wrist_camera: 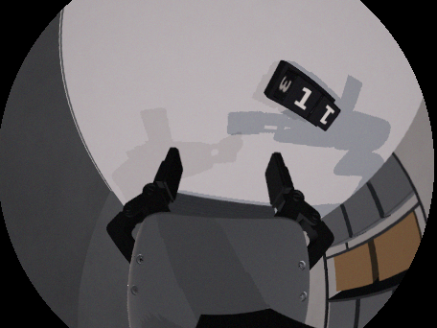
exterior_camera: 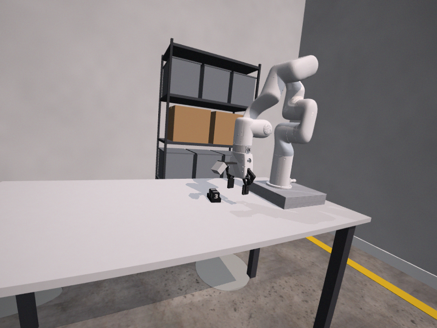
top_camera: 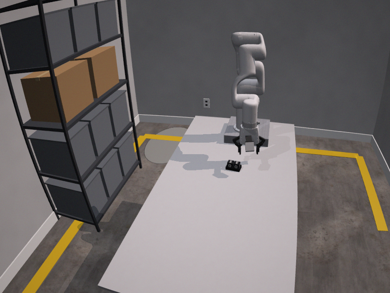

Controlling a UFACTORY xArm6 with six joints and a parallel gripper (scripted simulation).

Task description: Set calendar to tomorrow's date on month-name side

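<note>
My gripper is now 80 mm to the left of the black cube, 70 mm short of it and 40 mm above it.
</note>
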